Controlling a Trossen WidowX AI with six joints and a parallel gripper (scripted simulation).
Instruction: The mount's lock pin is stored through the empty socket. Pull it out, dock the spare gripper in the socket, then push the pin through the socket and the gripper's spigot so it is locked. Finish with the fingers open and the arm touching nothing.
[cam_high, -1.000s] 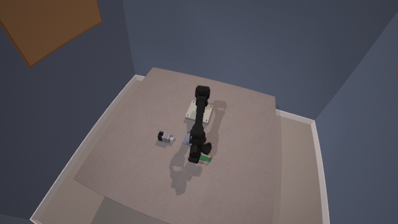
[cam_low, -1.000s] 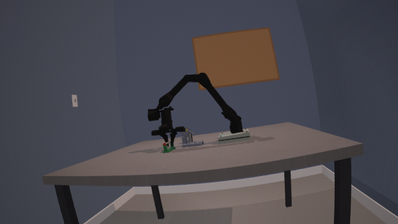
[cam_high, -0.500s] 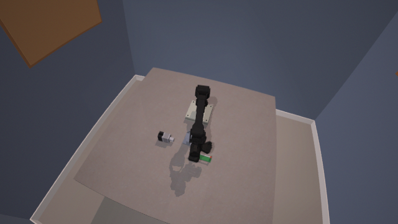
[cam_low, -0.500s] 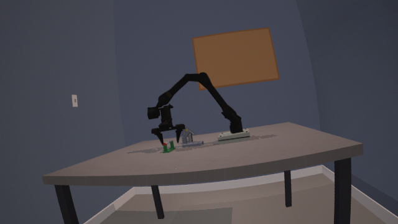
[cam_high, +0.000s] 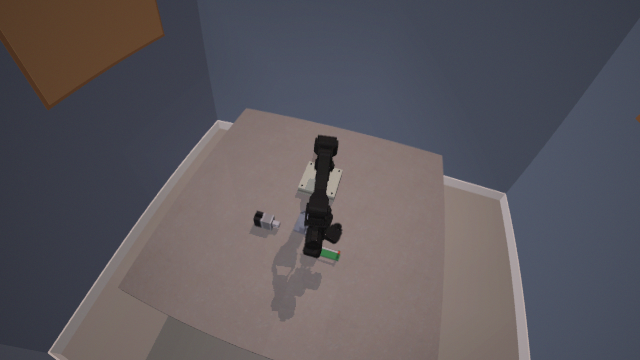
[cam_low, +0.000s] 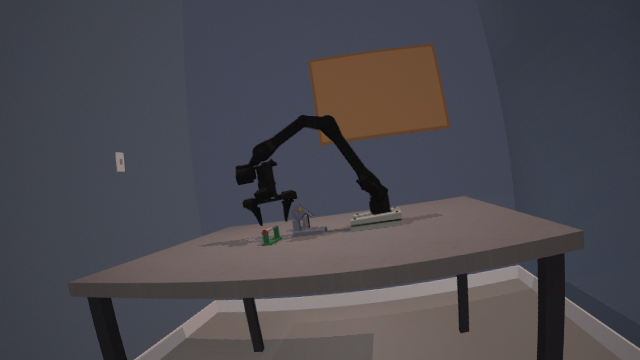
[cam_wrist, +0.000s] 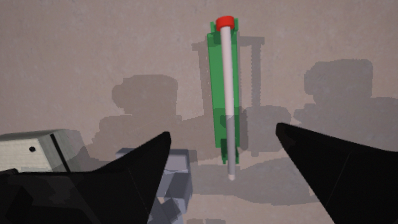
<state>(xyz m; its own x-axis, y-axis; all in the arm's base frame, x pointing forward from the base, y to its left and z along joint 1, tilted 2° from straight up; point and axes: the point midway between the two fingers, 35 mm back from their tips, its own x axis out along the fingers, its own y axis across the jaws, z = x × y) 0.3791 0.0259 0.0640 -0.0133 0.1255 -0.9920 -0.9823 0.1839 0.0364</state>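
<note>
My gripper tip is 4 cm above the green cradle, 2 cm to the right of it and 1 cm short of it. Round my gripper tip: mount block 10 cm behind, 7 cm to the right, 1 cm below; then spare gripper 24 cm to the right, 8 cm behind, 3 cm below.
</note>
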